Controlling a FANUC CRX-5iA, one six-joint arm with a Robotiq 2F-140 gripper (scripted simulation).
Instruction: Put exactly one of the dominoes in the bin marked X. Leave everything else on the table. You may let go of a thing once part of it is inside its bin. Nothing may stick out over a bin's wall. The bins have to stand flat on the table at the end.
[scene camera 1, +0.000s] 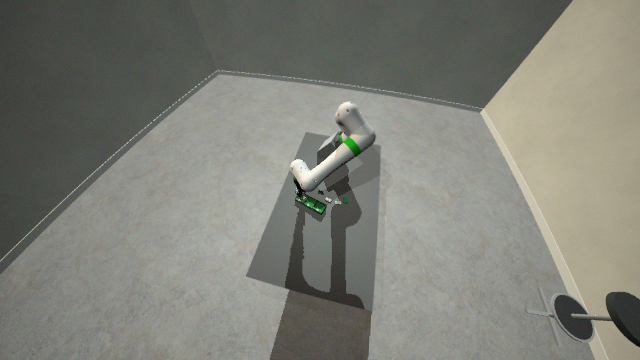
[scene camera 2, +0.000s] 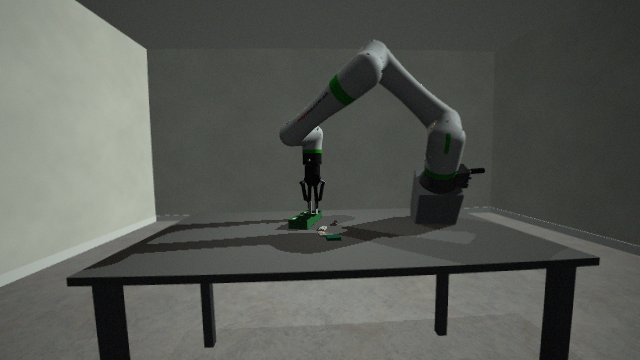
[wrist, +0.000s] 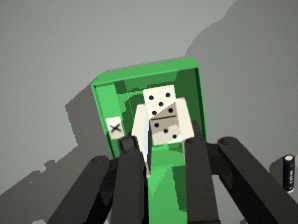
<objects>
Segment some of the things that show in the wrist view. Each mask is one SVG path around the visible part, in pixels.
My gripper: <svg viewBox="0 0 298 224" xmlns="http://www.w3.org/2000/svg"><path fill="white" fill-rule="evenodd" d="M146 104L137 105L132 131L127 136L118 139L119 157L109 160L107 156L101 155L91 159L46 224L104 224L111 207L110 224L149 224L147 177L151 176L152 131ZM176 98L186 169L187 224L221 224L212 175L219 175L219 179L248 224L298 224L298 204L241 142L231 136L220 138L217 144L205 142L198 122L195 120L190 121L185 98Z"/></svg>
A white domino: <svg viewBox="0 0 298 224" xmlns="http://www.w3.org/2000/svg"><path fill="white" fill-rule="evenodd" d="M174 85L143 90L154 145L181 142Z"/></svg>
</objects>
